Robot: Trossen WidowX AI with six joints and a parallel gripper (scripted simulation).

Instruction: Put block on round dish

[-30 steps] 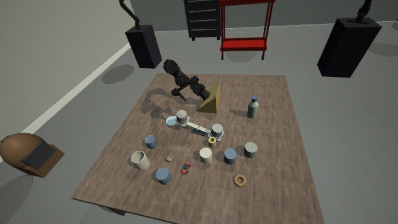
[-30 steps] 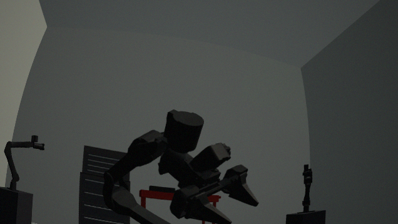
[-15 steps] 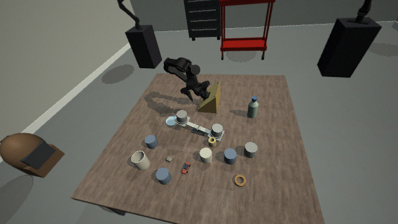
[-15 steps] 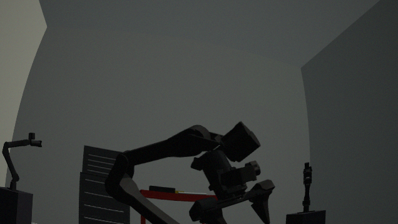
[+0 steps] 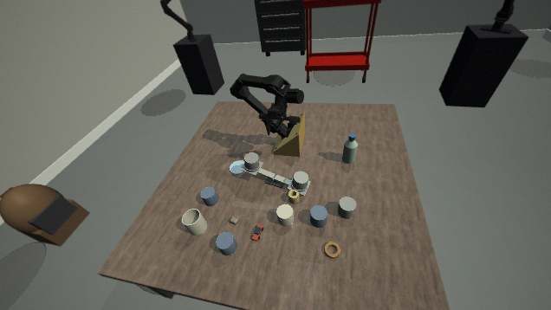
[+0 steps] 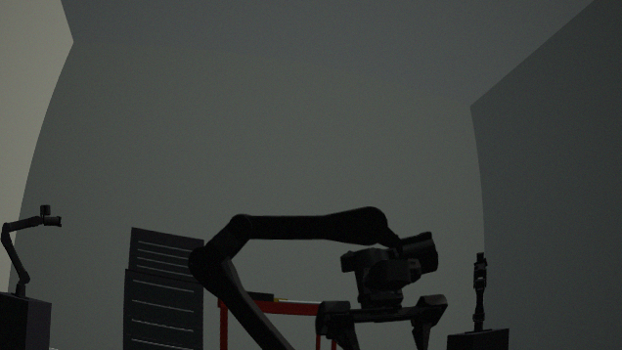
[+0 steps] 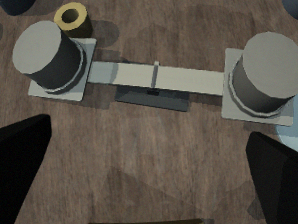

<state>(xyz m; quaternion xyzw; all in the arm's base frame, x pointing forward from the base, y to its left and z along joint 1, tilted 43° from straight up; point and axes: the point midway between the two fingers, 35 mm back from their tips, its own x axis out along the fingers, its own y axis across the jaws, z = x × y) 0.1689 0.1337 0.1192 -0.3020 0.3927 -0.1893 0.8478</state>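
The grey cup lies 12 cm ahead of my gripper tip, 14 cm to the left of it and 16 cm below it. Round my gripper tip: pale blue round dish 4 cm ahead, 24 cm to the right, 22 cm below; then grey block 12 cm ahead, 12 cm to the left, 18 cm below; then small balance 10 cm ahead, 1 cm to the right, 20 cm below.
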